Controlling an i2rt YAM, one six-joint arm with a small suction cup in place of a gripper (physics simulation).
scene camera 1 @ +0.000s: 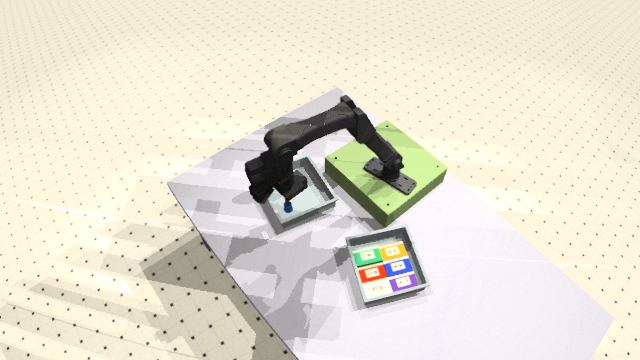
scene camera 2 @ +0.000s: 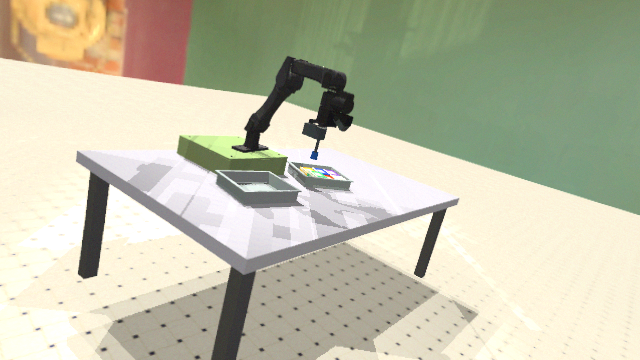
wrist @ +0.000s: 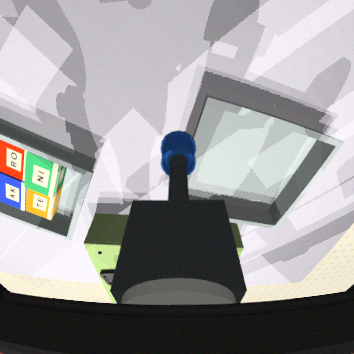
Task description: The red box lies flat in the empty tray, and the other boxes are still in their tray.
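Where they show: hand at its tool point: [scene camera 1: 288, 209] [scene camera 2: 313, 158] [wrist: 177, 146]; arm's base at its link origin: [scene camera 1: 390, 176] [scene camera 2: 250, 148].
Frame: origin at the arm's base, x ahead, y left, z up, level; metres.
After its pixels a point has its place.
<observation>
My suction cup [scene camera 1: 288, 206] {x 0.383, y -0.144, z 0.088 m} [scene camera 2: 314, 155] [wrist: 178, 152] is blue, points down and holds nothing. It hangs well above the table; in the wrist view it shows at the left edge of the empty tray [scene camera 1: 312, 196] {x 0.204, y -0.200, z -0.083 m} [scene camera 2: 270, 196] {x 0.328, y -0.304, z -0.058 m} [wrist: 240, 150] {x 0.268, y -0.245, z -0.083 m}. The red box [scene camera 1: 372, 273] {x 0.337, y 0.167, z -0.048 m} [wrist: 10, 172] {x 0.309, y 0.191, z -0.049 m}, labelled RO, lies flat in the other tray [scene camera 1: 397, 296] {x 0.342, y 0.278, z -0.075 m} [scene camera 2: 332, 185] {x 0.373, y 0.136, z -0.067 m} [wrist: 75, 192] {x 0.216, y 0.105, z -0.083 m}. Beside it lie a green box [scene camera 1: 367, 256] {x 0.302, y 0.120, z -0.036 m} [wrist: 41, 172] {x 0.306, y 0.110, z -0.036 m}, an orange box [scene camera 1: 392, 251] {x 0.228, y 0.172, z -0.048 m} [wrist: 40, 202] {x 0.228, y 0.169, z -0.047 m}, a blue box [scene camera 1: 398, 267] {x 0.267, y 0.223, z -0.046 m} [wrist: 11, 192] {x 0.265, y 0.220, z -0.045 m}, a white box [scene camera 1: 376, 288] {x 0.374, y 0.210, z -0.045 m} and a purple box [scene camera 1: 403, 283] {x 0.305, y 0.270, z -0.046 m}.
The arm stands on a green block [scene camera 1: 420, 167] {x -0.111, y 0.067, z -0.001 m} [scene camera 2: 207, 157] {x -0.049, y -0.217, z -0.038 m} [wrist: 102, 231] {x 0.140, y 0.055, z -0.032 m} behind the trays. Both trays have raised walls, with a stretch of table between them. Patchy shadows lie across the table [scene camera 1: 480, 280] {x 0.112, y 0.486, z -0.086 m} [scene camera 2: 250, 240] {x 0.471, y -0.609, z -0.086 m}.
</observation>
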